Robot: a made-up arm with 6 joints. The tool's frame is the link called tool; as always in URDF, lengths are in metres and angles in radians. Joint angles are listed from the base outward.
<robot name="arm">
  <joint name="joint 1" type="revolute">
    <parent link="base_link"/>
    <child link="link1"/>
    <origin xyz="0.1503 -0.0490 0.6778" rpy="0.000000 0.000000 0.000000"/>
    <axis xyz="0 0 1"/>
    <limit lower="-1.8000" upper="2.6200"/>
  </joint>
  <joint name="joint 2" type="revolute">
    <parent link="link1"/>
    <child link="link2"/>
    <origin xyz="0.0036 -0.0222 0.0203" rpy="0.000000 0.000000 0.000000"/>
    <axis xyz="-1 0 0"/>
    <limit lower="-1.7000" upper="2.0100"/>
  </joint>
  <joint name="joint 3" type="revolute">
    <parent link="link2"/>
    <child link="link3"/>
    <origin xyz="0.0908 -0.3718 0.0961" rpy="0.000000 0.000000 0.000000"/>
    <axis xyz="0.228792 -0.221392 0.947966"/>
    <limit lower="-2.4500" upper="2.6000"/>
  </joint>
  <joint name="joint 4" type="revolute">
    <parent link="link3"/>
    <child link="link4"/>
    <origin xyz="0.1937 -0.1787 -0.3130" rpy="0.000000 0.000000 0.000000"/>
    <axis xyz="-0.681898 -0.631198 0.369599"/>
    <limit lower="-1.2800" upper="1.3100"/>
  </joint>
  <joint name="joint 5" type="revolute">
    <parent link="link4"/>
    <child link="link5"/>
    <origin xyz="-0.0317 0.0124 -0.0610" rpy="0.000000 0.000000 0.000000"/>
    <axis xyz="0 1 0"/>
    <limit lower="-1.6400" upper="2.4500"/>
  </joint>
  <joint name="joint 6" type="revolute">
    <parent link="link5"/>
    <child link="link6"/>
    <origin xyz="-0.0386 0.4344 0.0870" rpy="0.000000 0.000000 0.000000"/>
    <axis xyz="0 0 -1"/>
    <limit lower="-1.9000" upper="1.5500"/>
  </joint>
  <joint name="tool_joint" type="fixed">
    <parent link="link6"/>
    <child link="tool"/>
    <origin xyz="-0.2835 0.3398 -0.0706" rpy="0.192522 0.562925 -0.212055"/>
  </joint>
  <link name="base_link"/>
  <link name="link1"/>
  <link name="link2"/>
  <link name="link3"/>
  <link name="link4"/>
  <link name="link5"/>
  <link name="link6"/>
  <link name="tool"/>
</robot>
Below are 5 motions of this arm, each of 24 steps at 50 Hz.
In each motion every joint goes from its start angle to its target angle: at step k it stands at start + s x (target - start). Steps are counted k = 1, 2, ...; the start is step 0. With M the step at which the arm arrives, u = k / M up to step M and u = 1 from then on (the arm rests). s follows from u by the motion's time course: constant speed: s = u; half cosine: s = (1 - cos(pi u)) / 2; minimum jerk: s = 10 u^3 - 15 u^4 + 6 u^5.
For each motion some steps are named. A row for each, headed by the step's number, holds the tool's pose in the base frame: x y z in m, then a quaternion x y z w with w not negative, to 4 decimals.
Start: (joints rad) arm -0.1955 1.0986 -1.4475 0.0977 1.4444 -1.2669
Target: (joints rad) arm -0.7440 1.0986 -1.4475 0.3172 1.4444 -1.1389
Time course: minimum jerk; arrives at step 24
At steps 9, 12, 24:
9: 0.3360 -0.2771 1.0935 0.3219 0.3554 -0.5891 0.6505
12: 0.3123 -0.3104 1.0654 0.3275 0.3434 -0.6510 0.5925
24: 0.2328 -0.3741 1.0008 0.3363 0.3163 -0.7675 0.4446

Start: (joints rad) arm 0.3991 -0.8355 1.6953 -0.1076 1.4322 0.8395
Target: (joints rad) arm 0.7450 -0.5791 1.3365 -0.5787 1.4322 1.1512
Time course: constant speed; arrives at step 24
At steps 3, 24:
3: -0.4150 -0.3111 0.6160 -0.1822 0.3127 0.4078 0.8383
24: -0.2501 -0.2629 0.8794 -0.4744 0.4193 0.3140 0.7075

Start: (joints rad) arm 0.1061 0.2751 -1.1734 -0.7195 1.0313 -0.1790
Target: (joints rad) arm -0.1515 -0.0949 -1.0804 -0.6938 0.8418 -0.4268
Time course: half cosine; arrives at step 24
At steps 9, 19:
9: 0.7613 -0.5052 1.0191 0.5841 0.5527 -0.4206 0.4200
19: 0.6279 -0.5684 0.9416 0.6580 0.5209 -0.3506 0.4156

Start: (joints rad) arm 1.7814 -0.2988 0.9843 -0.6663 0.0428 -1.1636
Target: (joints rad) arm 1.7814 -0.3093 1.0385 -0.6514 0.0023 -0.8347
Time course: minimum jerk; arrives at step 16
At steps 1, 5, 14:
1: 0.5816 -0.0983 0.6585 0.0404 -0.2992 -0.9103 0.2833
5: 0.5800 -0.1196 0.6701 0.0445 -0.3083 -0.9135 0.2617
14: 0.5606 -0.2130 0.7219 0.0599 -0.3489 -0.9210 0.1623

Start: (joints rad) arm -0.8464 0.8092 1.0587 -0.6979 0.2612 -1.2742
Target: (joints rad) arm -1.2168 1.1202 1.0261 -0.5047 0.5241 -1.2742
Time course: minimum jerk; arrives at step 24
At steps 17, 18, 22, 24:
17: 0.0559 -0.0800 1.1330 0.3117 0.7467 0.1758 0.5607
18: 0.0624 -0.0765 1.1339 0.3175 0.7512 0.1662 0.5543
22: 0.0760 -0.0702 1.1352 0.3297 0.7597 0.1472 0.5408
24: 0.0767 -0.0699 1.1352 0.3303 0.7602 0.1462 0.5401

